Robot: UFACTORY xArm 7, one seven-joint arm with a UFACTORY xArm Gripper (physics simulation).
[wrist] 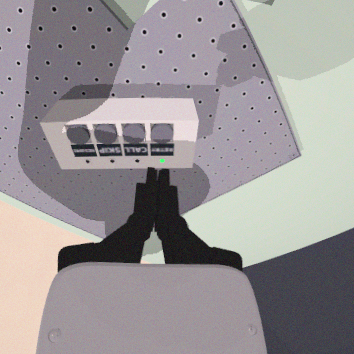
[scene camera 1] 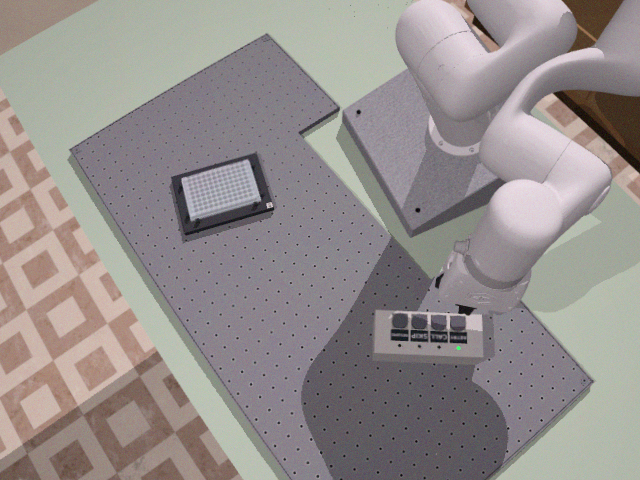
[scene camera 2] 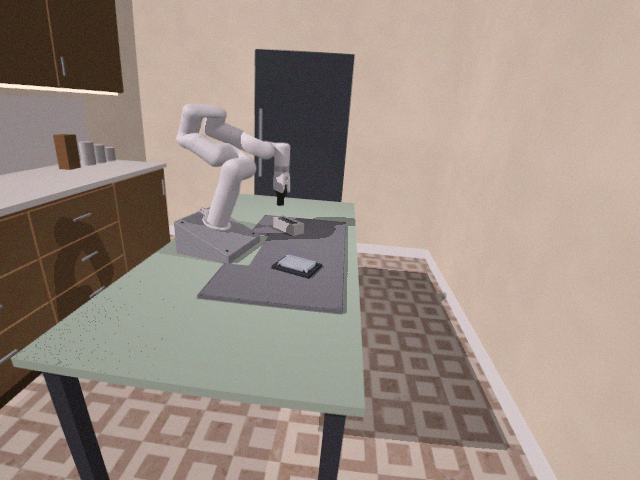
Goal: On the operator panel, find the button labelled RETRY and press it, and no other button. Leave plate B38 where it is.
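Places are measured from the arm's base along level axes (x ahead, y left, z up), in centimetres.
Where they show: gripper, fingertip midpoint: (wrist: 155, 179) (scene camera 1: 464, 304) (scene camera 2: 280, 205); arm's base at its link origin: (scene camera 1: 464, 124) (scene camera 2: 216, 223).
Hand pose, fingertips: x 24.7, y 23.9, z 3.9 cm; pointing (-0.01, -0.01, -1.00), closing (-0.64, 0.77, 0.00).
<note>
Things, the pixels of their centre, and the offset from my fingertips. Level surfaces: height alone.
- operator panel at the middle of its body: (wrist: 124, 133) (scene camera 1: 426, 337) (scene camera 2: 288, 225) dx +4.6, dy -0.9, dz -9.9 cm
- RETRY button at the middle of its body: (wrist: 161, 132) (scene camera 1: 457, 323) dx +0.0, dy +0.8, dz -7.4 cm
- Plate B38 at the middle of its body: (scene camera 1: 220, 189) (scene camera 2: 297, 263) dx +14.5, dy -43.7, dz -10.8 cm
- grey perforated board at its surface level: dz -12.7 cm
- green table at its surface level: dz -13.9 cm
The operator panel (scene camera 1: 428, 356) (scene camera 2: 295, 228) (wrist: 145, 107) is a light grey box with a row of dark round buttons. The RETRY button (scene camera 1: 458, 322) (wrist: 162, 133) is at the right end of the row in scene camera 1 and the wrist view. A green light (scene camera 1: 458, 348) (wrist: 162, 161) glows by its label; the lights by the other labels are dark. My gripper (scene camera 2: 280, 203) (wrist: 155, 179) is shut and empty, held above the panel, apart from it in scene camera 2. Plate B38 (scene camera 1: 221, 189) (scene camera 2: 297, 264), pale with many wells, sits level in a dark holder.
The dark plate holder (scene camera 1: 230, 226) (scene camera 2: 310, 274) and the panel stand on a grey perforated board (scene camera 1: 248, 310) (scene camera 2: 268, 297) on the green table (scene camera 2: 206, 356). The arm's grey base block (scene camera 1: 382, 149) (scene camera 2: 196, 248) stands beside the board.
</note>
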